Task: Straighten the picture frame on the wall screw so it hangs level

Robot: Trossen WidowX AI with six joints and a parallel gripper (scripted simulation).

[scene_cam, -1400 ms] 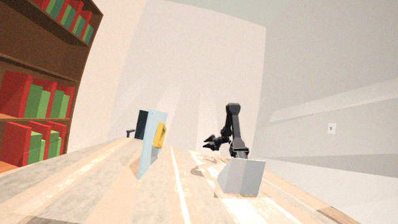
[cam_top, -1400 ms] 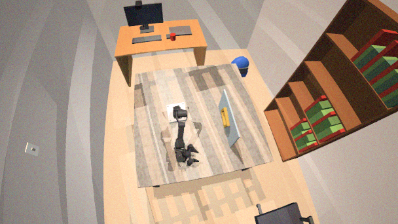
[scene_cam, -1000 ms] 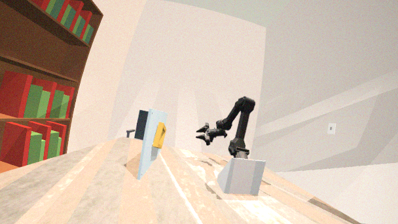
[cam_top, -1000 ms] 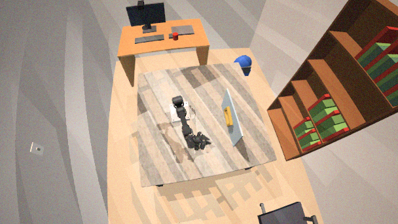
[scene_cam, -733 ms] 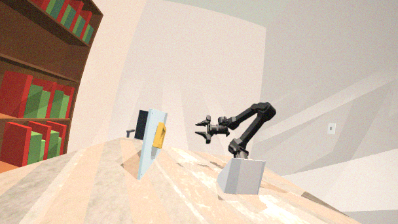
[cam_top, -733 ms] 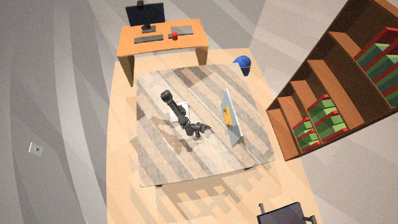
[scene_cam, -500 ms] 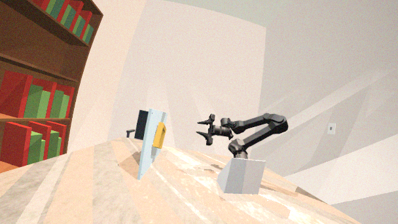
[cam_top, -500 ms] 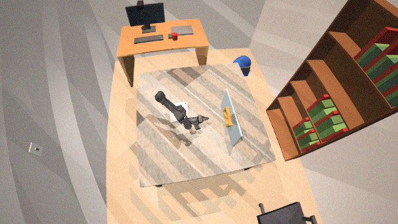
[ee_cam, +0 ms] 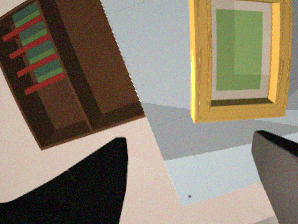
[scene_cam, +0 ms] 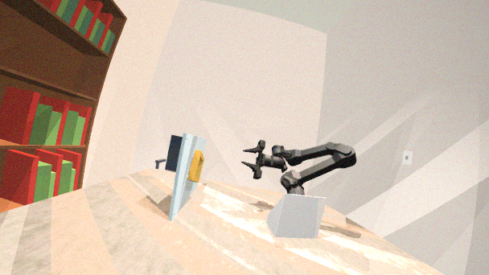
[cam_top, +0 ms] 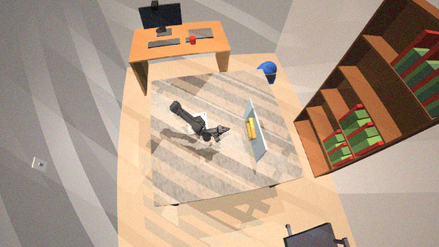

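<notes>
Right now my gripper tip is 20 cm short of the picture frame and 9 cm above it. From my gripper tip the other things lie so: wall panel (21 cm ahead, 2 cm to the right, 10 cm below).
</notes>
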